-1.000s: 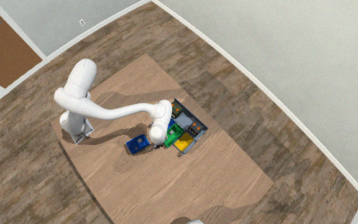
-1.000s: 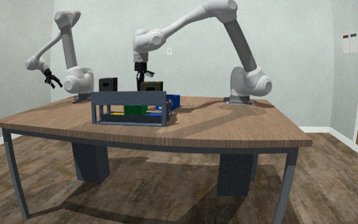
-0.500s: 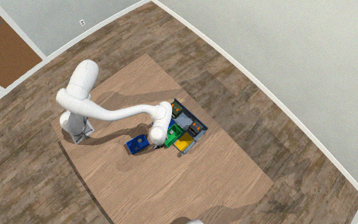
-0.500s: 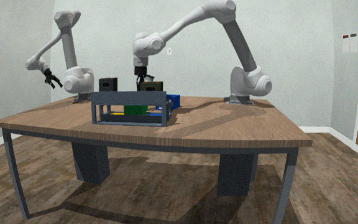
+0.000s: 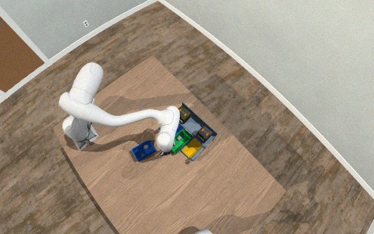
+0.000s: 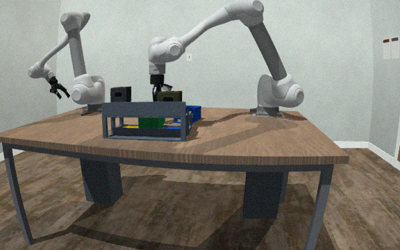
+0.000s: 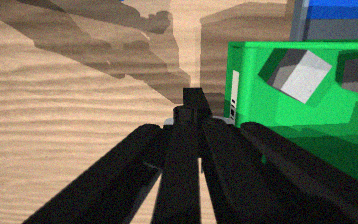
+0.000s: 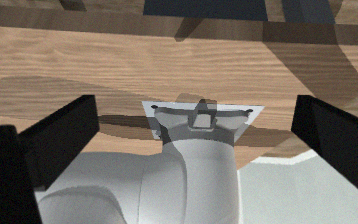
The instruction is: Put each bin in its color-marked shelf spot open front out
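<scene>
Now: the green bin 12 cm ahead of my left hand and 1 cm to the left of it. The rest, counted from my left hand: blue bin: 14 cm to the left, 14 cm behind, 1 cm below; grey shelf: 21 cm ahead, 2 cm to the left, 2 cm above; round part: 16 cm to the left, 11 cm behind, 4 cm below.
</scene>
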